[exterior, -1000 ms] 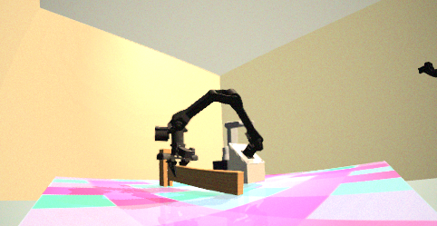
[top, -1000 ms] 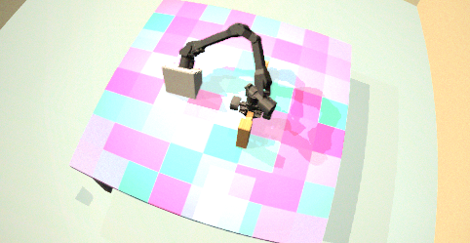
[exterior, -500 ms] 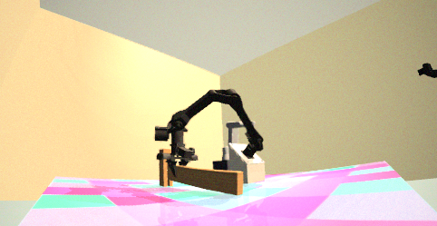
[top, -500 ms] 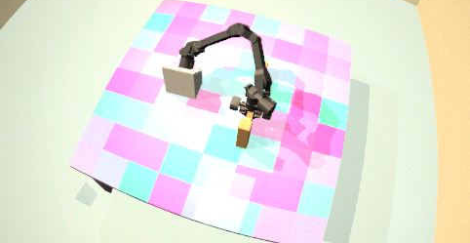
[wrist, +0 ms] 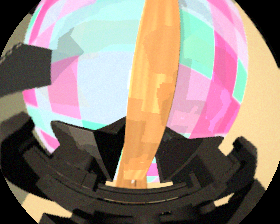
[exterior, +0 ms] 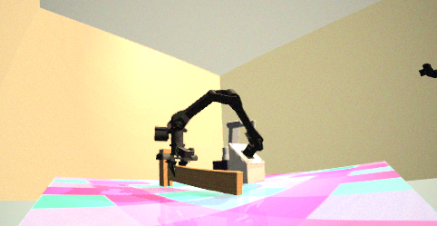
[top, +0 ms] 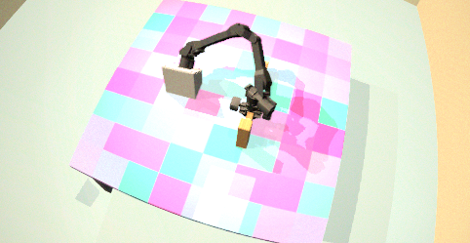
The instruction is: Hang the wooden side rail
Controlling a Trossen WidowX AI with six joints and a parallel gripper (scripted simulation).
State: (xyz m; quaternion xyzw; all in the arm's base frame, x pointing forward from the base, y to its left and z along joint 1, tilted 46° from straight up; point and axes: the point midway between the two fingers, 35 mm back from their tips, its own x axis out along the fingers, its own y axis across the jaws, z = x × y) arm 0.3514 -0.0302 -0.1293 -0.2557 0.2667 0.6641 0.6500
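Right now the headboard post is 110 mm to the right of my gripper tip and 40 mm above it.
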